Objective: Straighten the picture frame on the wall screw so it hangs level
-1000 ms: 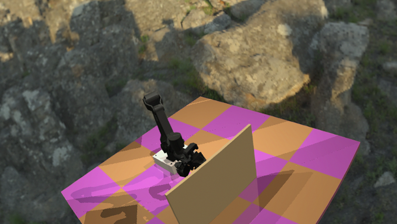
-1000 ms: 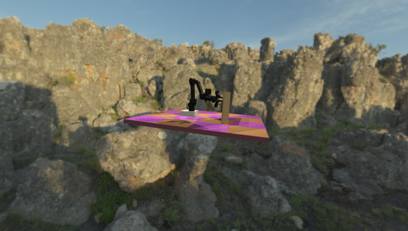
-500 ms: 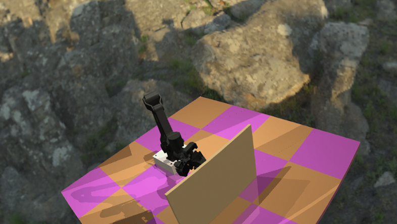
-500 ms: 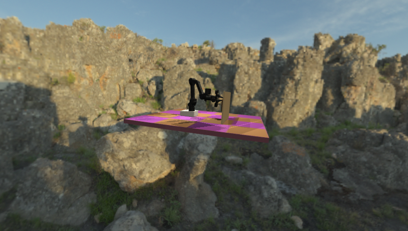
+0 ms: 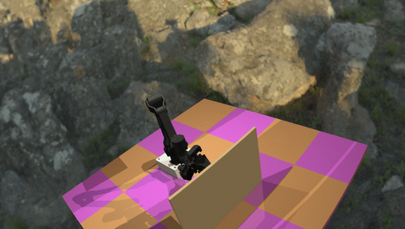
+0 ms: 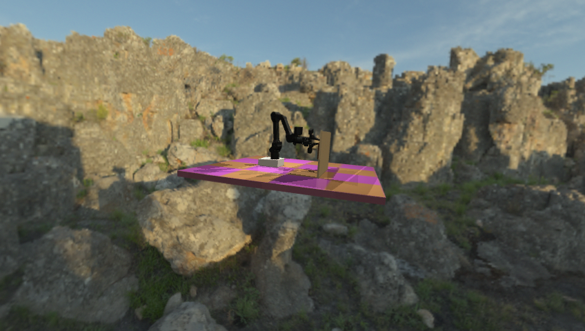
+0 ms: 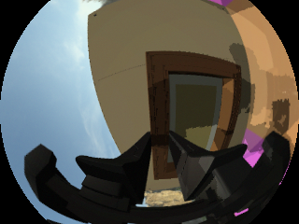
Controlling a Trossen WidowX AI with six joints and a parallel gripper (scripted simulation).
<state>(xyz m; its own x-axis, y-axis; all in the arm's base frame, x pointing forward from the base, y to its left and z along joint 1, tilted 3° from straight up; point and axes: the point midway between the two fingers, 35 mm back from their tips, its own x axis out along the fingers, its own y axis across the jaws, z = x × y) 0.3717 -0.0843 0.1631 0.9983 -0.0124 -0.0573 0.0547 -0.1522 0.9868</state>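
The picture frame is 1 cm ahead of my gripper tip, 1 cm to the left of it and 5 cm below it. Also, from my gripper tip: wall panel 3 cm ahead, 1 cm to the right, 8 cm below.
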